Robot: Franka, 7 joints.
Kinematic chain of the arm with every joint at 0, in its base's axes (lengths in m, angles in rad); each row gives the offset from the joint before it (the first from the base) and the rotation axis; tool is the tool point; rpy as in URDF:
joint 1: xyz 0 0 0.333 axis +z
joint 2: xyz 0 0 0 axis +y
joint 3: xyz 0 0 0.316 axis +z
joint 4: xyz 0.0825 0 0 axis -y
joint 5: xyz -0.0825 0 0.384 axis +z
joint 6: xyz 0 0 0 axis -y
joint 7: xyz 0.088 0 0 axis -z
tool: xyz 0 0 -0.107 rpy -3.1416 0 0
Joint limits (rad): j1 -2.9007..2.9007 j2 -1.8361..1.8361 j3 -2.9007..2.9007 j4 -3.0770..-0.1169 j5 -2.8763..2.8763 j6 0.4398..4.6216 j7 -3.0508..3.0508
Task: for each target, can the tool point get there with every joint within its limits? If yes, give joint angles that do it. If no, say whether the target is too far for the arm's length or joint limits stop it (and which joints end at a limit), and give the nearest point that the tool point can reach.
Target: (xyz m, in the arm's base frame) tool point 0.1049 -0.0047 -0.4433
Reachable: no: joint limits stop it (at a limit: joint 2) | nearest point 0.1350 -0.0060 -0.3397 | short by 0.108 m
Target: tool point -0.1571 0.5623 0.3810
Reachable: yes | joints 0.6185 0.3790 1.2954 -2.1257 0.9267 2.5489 -1.7124
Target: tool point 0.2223 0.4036 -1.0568
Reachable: no: too far | nearest point 0.1734 0.3148 -0.3553 | short by 0.709 m
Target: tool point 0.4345 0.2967 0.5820
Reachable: yes | joints -1.0826 -1.0058 1.0478 -2.0118 1.5064 1.5794 -2.1132
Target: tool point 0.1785 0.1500 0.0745
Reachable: yes | joints 0.8646 0.8526 0.2846 -2.7905 -1.8198 0.8244 -1.9593
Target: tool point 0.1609 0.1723 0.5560
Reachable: yes | joints -1.3400 0.9413 2.2799 -2.3625 0.5126 0.7892 -2.2751
